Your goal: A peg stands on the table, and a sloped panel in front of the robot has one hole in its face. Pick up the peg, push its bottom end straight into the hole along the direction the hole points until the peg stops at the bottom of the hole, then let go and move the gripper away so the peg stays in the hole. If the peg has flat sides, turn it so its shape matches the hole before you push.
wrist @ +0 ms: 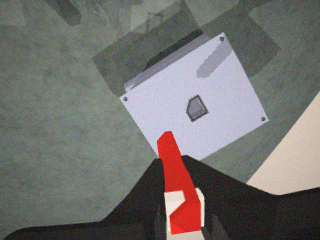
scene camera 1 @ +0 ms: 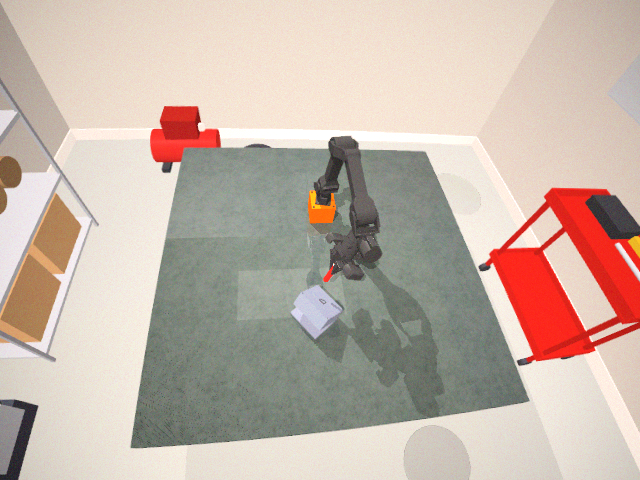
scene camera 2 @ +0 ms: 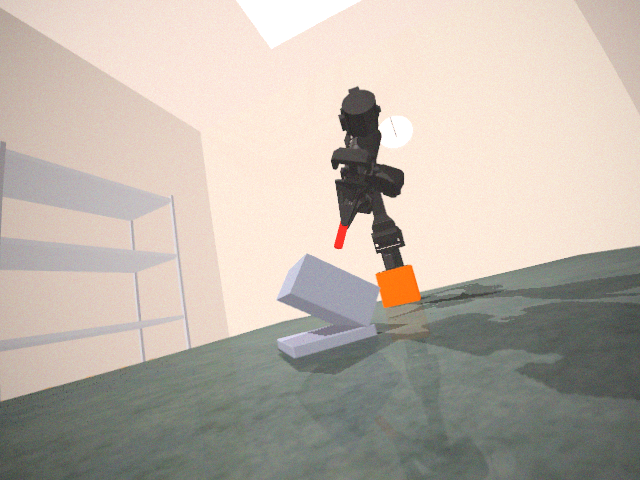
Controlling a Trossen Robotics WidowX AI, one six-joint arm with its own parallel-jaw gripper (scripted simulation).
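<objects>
My gripper (scene camera 2: 344,227): holding a red peg (wrist: 184,204).
</objects>
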